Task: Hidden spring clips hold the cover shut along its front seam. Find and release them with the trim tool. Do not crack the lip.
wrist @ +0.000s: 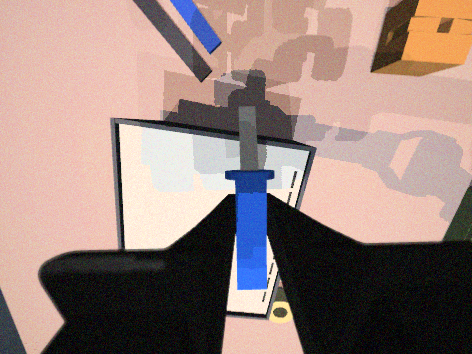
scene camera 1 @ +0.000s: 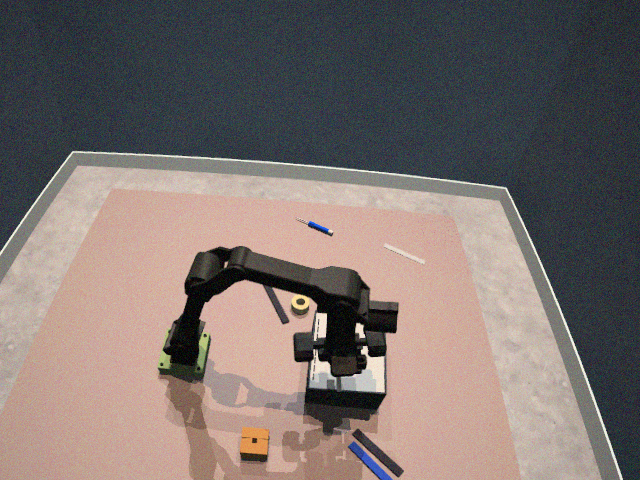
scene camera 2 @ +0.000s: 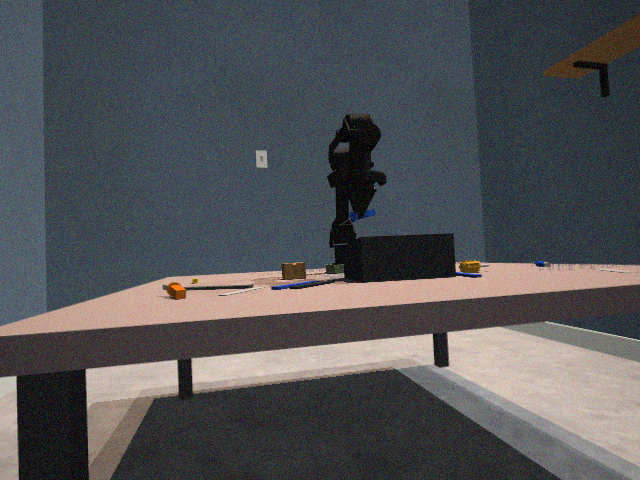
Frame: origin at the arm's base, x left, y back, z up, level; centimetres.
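Seen in the pictures: gripper, fingertip midpoint: [wrist: 248, 200] [scene camera 2: 359, 218]; arm's base at its link origin: [scene camera 1: 184, 353] [scene camera 2: 343, 263].
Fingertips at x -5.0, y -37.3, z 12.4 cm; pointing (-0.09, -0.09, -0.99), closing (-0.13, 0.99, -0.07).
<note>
Pixels of each thing's middle, then the offset from my fingertips to it. "*": a spot on its surface instead.
- trim tool at the middle of its body: [wrist: 249, 193] [scene camera 2: 356, 216] dx -0.7, dy +0.0, dz +0.6 cm
- dark box at the middle of its body: [wrist: 212, 218] [scene camera 1: 346, 358] [scene camera 2: 395, 257] dx +7.8, dy -3.5, dz -10.3 cm
- pale cover at a spot on its surface: [wrist: 170, 215] * dx +5.5, dy -7.3, dz -6.1 cm
- dashed dark line at a spot on its surface: [wrist: 294, 179] * dx +0.3, dy +4.7, dz -7.2 cm
- yellow ring at the middle of its body: [wrist: 279, 305] [scene camera 1: 300, 304] dx +25.7, dy +9.3, dz -14.1 cm
- orange block at the middle of its body: [wrist: 422, 37] [scene camera 1: 254, 443] [scene camera 2: 293, 270] dx -15.4, dy +16.4, dz -13.1 cm
- dark strip at the middle of its body: [wrist: 163, 24] [scene camera 2: 313, 284] [scene camera 1: 377, 452] dx -14.7, dy -12.2, dz -15.1 cm
- blue strip at the middle of its body: [scene camera 2: 297, 284] [scene camera 1: 373, 466] dx -18.1, dy -11.1, dz -15.1 cm
- blue screwdriver at the middle of its body: [scene camera 1: 313, 225] dx +59.0, dy +7.5, dz -14.6 cm
- white strip at the middle of its body: [scene camera 1: 404, 253] dx +50.8, dy -23.3, dz -15.3 cm
My gripper [wrist: 248, 200] [scene camera 2: 361, 213] is shut on the blue handle of the trim tool [wrist: 251, 230] [scene camera 2: 370, 212]. The tool's flat grey blade points away from the fingers in the wrist view. The tool hangs above the box, apart from it in scene camera 2. The dark box [scene camera 1: 345, 397] [scene camera 2: 408, 257] has a pale cover [scene camera 1: 376, 373] [wrist: 170, 215] on top. A dashed dark line [wrist: 294, 179] [scene camera 1: 314, 361] runs along one long edge of the cover. In scene camera 1 the arm hides the fingertips and part of the cover. No clips show.
A yellow ring [scene camera 1: 300, 304] [wrist: 280, 312] lies close by the box. An orange block [scene camera 1: 254, 442] [scene camera 2: 293, 270], a dark strip [scene camera 1: 378, 453] [wrist: 175, 42] and a blue strip [scene camera 1: 368, 460] [wrist: 198, 27] lie nearby. A blue screwdriver [scene camera 1: 320, 227] and a white strip [scene camera 1: 404, 253] lie farther back.
</note>
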